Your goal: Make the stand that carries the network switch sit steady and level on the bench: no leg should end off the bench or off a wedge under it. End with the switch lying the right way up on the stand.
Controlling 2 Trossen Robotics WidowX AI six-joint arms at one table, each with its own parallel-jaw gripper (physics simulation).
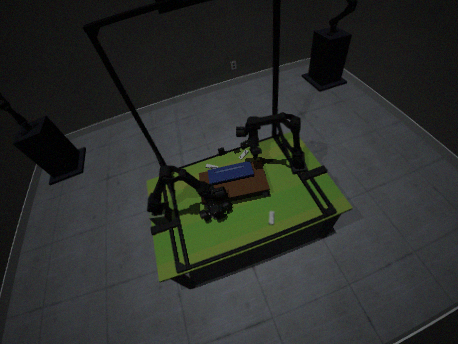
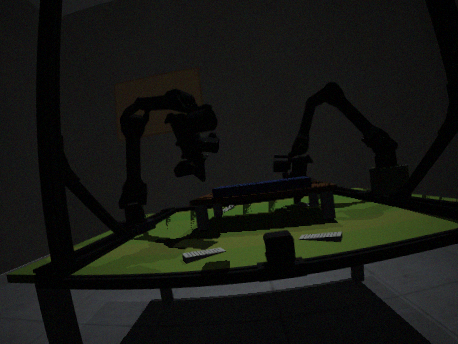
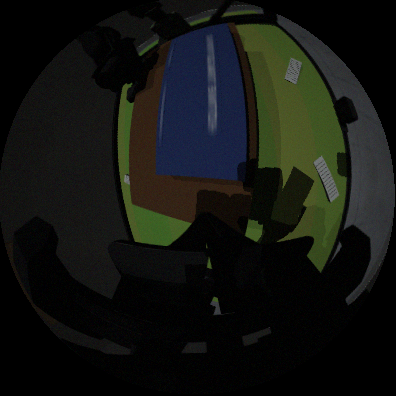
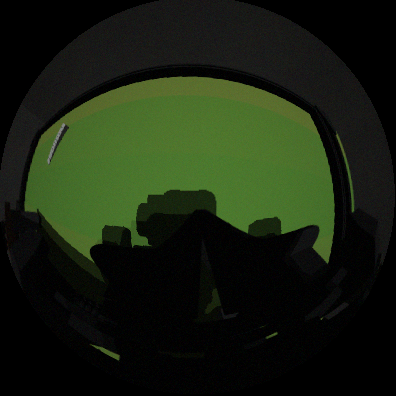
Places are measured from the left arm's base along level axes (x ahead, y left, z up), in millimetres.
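Where they show: left gripper, fingertip midpoint: (image 1: 255, 160) (image 2: 204, 180) (image 3: 204, 217); right gripper, fingertip midpoint: (image 1: 219, 219) (image 2: 296, 203) (image 4: 199, 214); left arm's base, origin of the base link: (image 1: 298, 164) (image 2: 135, 222) (image 3: 208, 286); right arm's base, origin of the base link: (image 1: 157, 210) (image 2: 387, 166).
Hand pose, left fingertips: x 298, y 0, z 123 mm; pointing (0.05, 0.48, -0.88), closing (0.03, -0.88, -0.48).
Each offset is from my left fingertips to the top centre of the thing. "spot": to the spot under its first point. Level surfaces: height alone.
The blue network switch @[dz -28, dx +170, dy +42 mm] (image 1: 231, 172) (image 2: 262, 185) (image 3: 201, 110) lies flat, light strip up, on the brown stand (image 1: 249, 188) (image 2: 328, 201) (image 3: 147, 170) in the middle of the green bench @[dz -157 mm] (image 1: 296, 201) (image 2: 248, 246) (image 3: 295, 121) (image 4: 184, 147). The stand's legs are dark, so I cannot tell how each foot rests. My left gripper (image 1: 255, 157) (image 2: 197, 173) (image 3: 204, 217) is shut and empty above the stand's far end. My right gripper (image 1: 215, 212) (image 2: 292, 167) (image 4: 199, 214) is shut and empty, low beside the stand's other end.
Three grey ribbed wedges lie loose on the bench: one @[dz -145, dx -39, dy +340 mm] (image 1: 271, 217) (image 4: 57, 143) on the open side, one @[dz -145, dx +307, dy -128 mm] (image 1: 211, 166) (image 2: 321, 235) (image 3: 293, 70) and one @[dz -145, dx +62, dy -197 mm] (image 1: 243, 154) (image 2: 203, 253) (image 3: 326, 178) along the far edge. A small black block @[spot: dz -109, dx +220, dy -233 mm] (image 1: 221, 150) (image 2: 279, 249) (image 3: 345, 109) sits on the bench rim. Black frame rails border the bench.
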